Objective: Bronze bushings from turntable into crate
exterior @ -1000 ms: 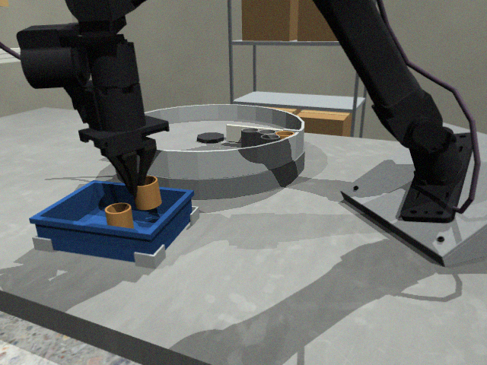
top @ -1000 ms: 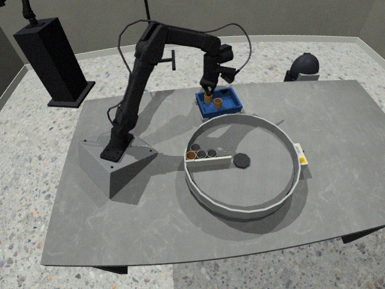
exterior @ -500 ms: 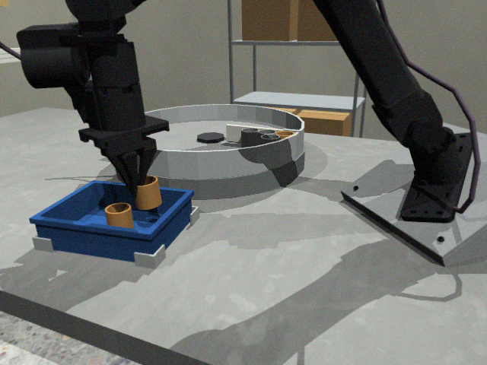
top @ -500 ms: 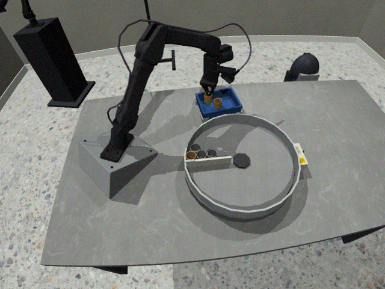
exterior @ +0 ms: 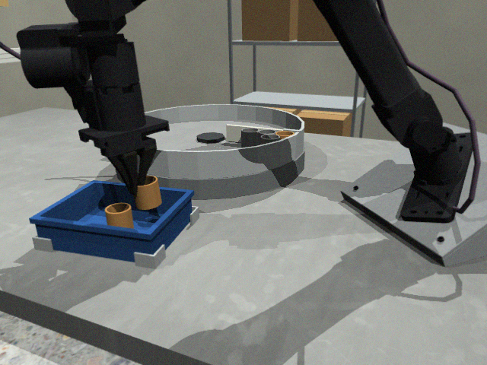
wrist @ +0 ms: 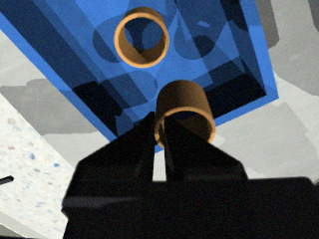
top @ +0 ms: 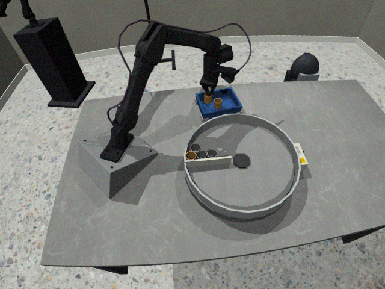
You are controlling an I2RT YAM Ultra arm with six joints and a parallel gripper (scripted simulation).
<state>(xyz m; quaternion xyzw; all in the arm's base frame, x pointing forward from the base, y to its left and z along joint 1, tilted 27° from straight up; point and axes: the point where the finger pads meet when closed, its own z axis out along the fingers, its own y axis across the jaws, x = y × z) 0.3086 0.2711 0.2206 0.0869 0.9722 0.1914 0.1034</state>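
Now: hand 40 mm short of the blue crate and 60 mm above it. From my hand the other things lie so: turntable 160 mm ahead, 330 mm to the right, 30 mm below.
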